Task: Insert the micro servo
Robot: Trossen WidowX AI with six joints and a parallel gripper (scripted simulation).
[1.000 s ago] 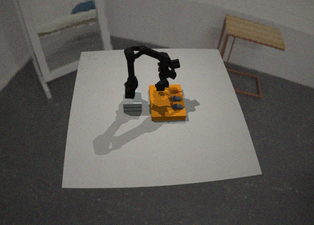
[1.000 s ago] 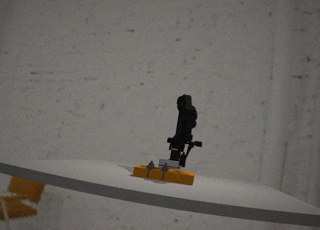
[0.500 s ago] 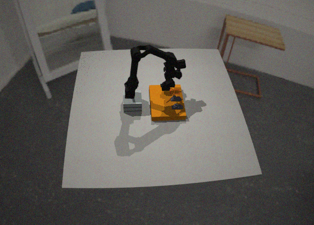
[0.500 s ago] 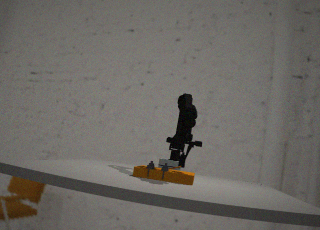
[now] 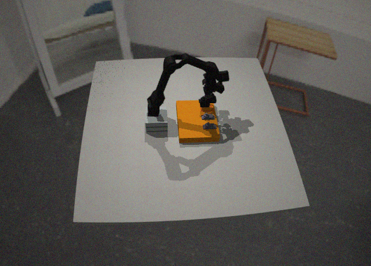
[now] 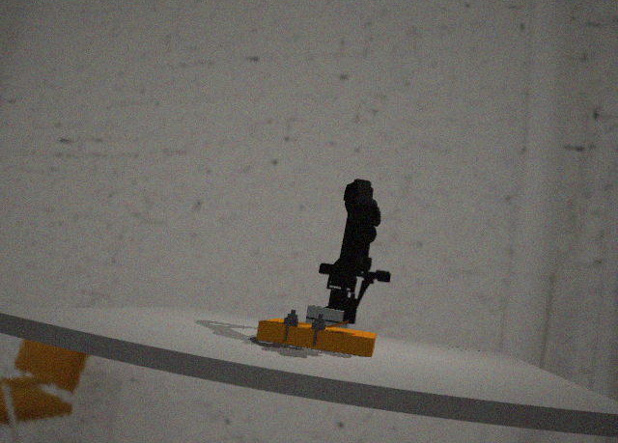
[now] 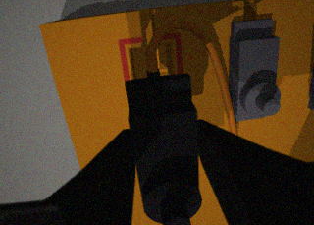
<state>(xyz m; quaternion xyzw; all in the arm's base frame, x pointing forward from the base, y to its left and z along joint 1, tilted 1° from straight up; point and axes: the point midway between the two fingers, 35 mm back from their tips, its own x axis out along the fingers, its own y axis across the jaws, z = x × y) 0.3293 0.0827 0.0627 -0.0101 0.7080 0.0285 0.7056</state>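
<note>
The orange deck lies 10 cm below my gripper tip, 10 cm behind it and 8 cm to the right of it.
</note>
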